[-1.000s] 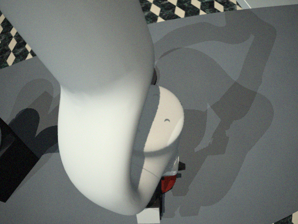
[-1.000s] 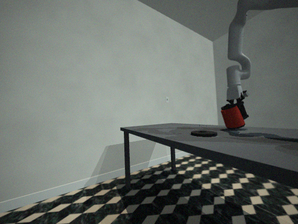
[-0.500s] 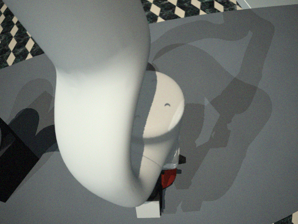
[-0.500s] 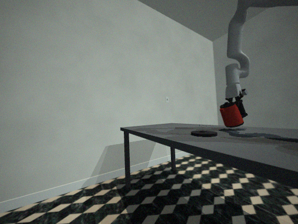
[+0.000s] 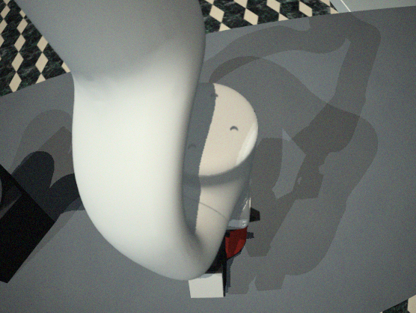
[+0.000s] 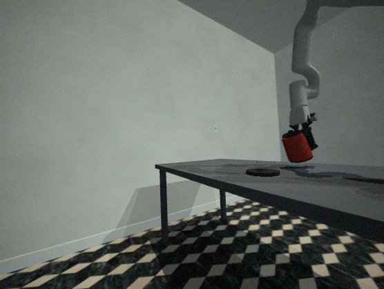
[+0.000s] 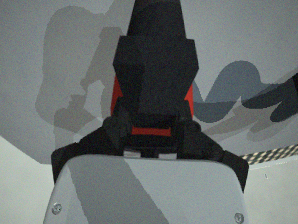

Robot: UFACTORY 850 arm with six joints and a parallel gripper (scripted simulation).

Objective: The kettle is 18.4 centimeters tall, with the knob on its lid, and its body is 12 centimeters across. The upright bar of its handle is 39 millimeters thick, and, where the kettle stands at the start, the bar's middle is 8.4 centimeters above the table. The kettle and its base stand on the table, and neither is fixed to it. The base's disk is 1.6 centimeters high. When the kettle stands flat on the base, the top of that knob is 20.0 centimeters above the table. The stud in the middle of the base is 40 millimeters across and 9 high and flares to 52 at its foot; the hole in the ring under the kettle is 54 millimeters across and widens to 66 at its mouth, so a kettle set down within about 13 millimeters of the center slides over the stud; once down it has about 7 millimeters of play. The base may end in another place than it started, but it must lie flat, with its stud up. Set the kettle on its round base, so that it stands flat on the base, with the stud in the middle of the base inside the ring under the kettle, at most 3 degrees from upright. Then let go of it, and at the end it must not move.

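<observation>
Now: the red kettle 20 mm to the left of my hand and 60 mm below it. From my hand the other things lie so: black round base 10 mm behind, 360 mm to the left, 200 mm below.
</observation>
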